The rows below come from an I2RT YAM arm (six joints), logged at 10 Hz.
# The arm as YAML. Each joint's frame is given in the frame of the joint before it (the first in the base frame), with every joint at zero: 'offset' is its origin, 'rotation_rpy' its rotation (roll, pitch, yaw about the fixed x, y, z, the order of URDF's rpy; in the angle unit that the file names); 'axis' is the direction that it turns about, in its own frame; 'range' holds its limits. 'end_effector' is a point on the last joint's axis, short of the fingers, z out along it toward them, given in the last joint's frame.
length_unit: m
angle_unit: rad
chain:
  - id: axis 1
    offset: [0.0, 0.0, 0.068]
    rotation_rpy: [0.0, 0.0, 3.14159]
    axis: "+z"
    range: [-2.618, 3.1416]
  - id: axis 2
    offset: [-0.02, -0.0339, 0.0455]
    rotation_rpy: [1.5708, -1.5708, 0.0]
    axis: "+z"
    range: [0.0, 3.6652]
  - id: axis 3
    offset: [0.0, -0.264, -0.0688]
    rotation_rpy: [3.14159, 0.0, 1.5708]
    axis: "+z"
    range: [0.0, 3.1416]
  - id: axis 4
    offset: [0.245, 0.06, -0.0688]
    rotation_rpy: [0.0, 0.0, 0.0]
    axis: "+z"
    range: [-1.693, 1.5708]
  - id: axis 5
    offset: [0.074, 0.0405, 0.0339]
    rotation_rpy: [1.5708, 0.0, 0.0]
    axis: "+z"
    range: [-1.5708, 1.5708]
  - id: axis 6
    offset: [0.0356, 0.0, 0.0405]
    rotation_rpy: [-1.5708, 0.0, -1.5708]
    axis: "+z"
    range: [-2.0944, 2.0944]
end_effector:
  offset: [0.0, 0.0, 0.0]
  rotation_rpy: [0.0, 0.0, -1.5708]
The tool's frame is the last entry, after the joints.
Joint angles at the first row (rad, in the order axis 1, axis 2, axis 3, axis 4, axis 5, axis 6):
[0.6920, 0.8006, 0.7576, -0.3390, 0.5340, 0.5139]
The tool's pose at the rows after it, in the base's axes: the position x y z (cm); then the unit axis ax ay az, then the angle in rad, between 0 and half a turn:
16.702, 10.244, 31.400, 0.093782, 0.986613, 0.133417, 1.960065
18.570, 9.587, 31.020, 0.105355, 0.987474, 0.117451, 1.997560
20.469, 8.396, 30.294, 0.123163, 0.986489, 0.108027, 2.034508
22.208, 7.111, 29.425, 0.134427, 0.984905, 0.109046, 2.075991
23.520, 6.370, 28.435, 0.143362, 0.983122, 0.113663, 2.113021
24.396, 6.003, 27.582, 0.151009, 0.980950, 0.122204, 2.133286
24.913, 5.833, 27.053, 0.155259, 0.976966, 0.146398, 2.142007
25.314, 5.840, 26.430, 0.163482, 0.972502, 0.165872, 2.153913
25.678, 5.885, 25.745, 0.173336, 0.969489, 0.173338, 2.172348
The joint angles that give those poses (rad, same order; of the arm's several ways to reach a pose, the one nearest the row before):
[0.6369, 0.8711, 0.7944, -0.3390, 0.4971, 0.4986]
[0.5481, 0.9310, 0.8145, -0.3329, 0.4328, 0.4863]
[0.4454, 0.9847, 0.8191, -0.3115, 0.3561, 0.4756]
[0.3502, 1.0384, 0.8207, -0.2869, 0.2671, 0.4633]
[0.2948, 1.0890, 0.8176, -0.2609, 0.2087, 0.4648]
[0.2655, 1.1259, 0.8084, -0.2271, 0.1719, 0.4740]
[0.2470, 1.1458, 0.7962, -0.1872, 0.1228, 0.4924]
[0.2393, 1.1658, 0.7824, -0.1519, 0.0921, 0.5199]
[0.2363, 1.1887, 0.7732, -0.1320, 0.0813, 0.5444]

